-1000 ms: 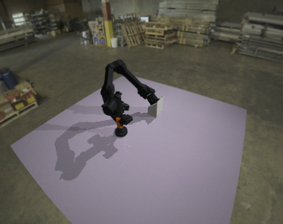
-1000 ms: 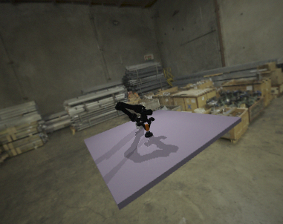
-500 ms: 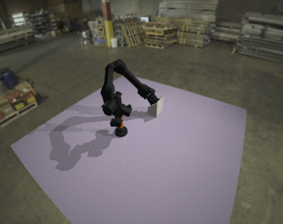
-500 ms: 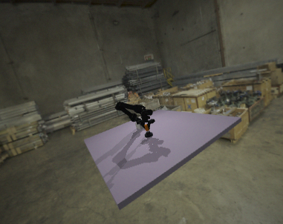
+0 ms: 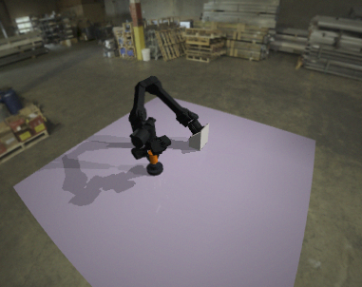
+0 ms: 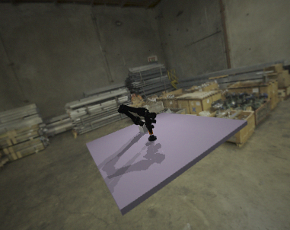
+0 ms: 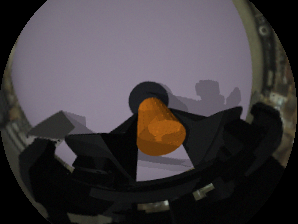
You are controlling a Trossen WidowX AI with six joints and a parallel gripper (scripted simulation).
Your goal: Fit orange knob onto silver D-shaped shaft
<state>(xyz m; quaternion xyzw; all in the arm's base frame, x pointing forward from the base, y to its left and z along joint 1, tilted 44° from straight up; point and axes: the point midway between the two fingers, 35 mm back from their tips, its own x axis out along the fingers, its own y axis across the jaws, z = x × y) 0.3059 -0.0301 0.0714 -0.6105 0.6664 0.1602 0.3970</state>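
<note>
The round pedestal is 4 cm below my gripper tip. Round my gripper tip: orange knob (3 cm above).
</note>
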